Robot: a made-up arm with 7 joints. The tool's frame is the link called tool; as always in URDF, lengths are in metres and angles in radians. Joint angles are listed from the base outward.
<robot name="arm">
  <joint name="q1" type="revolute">
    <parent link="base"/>
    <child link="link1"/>
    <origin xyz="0 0 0"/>
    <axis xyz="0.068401 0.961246 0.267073"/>
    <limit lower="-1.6" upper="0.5"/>
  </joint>
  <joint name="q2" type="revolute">
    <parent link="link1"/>
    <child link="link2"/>
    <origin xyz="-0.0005 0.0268 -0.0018"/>
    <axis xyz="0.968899 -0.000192 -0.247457"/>
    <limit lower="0" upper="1.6"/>
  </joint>
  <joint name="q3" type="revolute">
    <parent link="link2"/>
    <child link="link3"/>
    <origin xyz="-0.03 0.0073 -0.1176"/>
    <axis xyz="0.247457 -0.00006 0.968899"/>
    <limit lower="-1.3" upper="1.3"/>
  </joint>
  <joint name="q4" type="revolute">
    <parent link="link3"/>
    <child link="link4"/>
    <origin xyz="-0.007 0 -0.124"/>
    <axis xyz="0.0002 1 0.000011"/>
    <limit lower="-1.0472" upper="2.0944"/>
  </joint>
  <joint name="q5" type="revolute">
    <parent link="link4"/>
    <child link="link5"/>
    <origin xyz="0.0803 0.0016 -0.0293"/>
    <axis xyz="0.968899 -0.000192 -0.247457"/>
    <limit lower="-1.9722" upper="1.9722"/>
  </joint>
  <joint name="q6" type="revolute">
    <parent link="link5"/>
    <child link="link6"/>
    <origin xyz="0.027 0 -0.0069"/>
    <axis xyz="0.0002 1 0.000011"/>
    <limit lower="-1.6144" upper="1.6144"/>
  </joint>
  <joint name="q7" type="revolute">
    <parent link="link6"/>
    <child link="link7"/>
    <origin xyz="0.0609 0 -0.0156"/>
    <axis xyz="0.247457 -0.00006 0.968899"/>
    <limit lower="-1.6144" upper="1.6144"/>
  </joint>
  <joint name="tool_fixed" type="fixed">
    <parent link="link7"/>
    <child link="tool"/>
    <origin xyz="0 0 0" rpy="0 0.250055 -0.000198"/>
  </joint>
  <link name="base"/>
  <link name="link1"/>
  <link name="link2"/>
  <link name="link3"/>
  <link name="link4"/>
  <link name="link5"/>
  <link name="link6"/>
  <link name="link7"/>
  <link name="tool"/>
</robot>
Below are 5 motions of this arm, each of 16 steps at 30 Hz.
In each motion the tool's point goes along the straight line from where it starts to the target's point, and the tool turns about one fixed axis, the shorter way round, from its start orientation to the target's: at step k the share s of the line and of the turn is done. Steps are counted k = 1, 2, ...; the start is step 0. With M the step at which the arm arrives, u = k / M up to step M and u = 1 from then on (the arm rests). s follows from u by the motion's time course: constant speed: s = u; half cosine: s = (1 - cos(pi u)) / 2; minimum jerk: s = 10 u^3 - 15 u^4 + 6 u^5.
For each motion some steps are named. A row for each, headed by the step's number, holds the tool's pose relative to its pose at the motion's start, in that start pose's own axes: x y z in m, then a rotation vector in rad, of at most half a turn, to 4 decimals.
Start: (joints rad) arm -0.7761 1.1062 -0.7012 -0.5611 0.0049 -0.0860 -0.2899
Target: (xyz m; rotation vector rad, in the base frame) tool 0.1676 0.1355 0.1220 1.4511 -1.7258 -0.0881
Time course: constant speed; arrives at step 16
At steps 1, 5, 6, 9, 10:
1: -0.0065 0.0100 0.0058 0.0698 -0.0089 0.0525
5: -0.0327 0.0501 0.0292 0.3491 -0.0446 0.2623
6: -0.0392 0.0601 0.0350 0.4190 -0.0536 0.3148
9: -0.0588 0.0901 0.0525 0.6284 -0.0803 0.4722
10: -0.0653 0.1001 0.0584 0.6983 -0.0893 0.5246

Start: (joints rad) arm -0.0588 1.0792 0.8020 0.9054 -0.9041 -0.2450 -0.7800
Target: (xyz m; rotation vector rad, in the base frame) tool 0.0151 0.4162 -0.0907 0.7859 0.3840 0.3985
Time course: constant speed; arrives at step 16
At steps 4, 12, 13, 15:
4: -0.0124 0.0058 0.0037 0.1918 0.1020 -0.0020
12: -0.0372 0.0174 0.0112 0.5753 0.3060 -0.0060
13: -0.0403 0.0189 0.0121 0.6233 0.3315 -0.0065
15: -0.0464 0.0218 0.0140 0.7192 0.3825 -0.0075

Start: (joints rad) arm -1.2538 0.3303 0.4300 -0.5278 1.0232 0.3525 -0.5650
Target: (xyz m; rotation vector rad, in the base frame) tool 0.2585 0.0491 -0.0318 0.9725 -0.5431 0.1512
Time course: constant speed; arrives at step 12
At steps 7, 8, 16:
7: -0.0459 -0.0505 0.0005 -0.0415 -0.0061 -0.2739
8: -0.0525 -0.0577 0.0006 -0.0474 -0.0070 -0.3130
16: -0.0787 -0.0865 0.0009 -0.0711 -0.0105 -0.4695

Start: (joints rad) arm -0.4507 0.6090 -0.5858 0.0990 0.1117 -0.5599 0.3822
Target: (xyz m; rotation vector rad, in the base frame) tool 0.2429 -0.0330 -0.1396 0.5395 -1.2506 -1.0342
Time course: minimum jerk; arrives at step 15
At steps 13, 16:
13: 0.0997 -0.0173 0.0629 0.1104 -0.7501 -0.4353
16: 0.1016 -0.0177 0.0641 0.1126 -0.7648 -0.4438

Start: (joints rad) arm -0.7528 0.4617 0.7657 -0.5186 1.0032 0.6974 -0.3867
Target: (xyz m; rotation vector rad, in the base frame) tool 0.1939 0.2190 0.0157 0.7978 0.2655 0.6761
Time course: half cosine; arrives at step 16
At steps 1, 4, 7, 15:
1: 0.0002 0.0002 0.0004 0.0016 0.0010 -0.0046
4: 0.0036 0.0030 0.0062 0.0244 0.0160 -0.0706
7: 0.0099 0.0083 0.0172 0.0671 0.0439 -0.1940
15: 0.0245 0.0205 0.0422 0.1651 0.1080 -0.4773

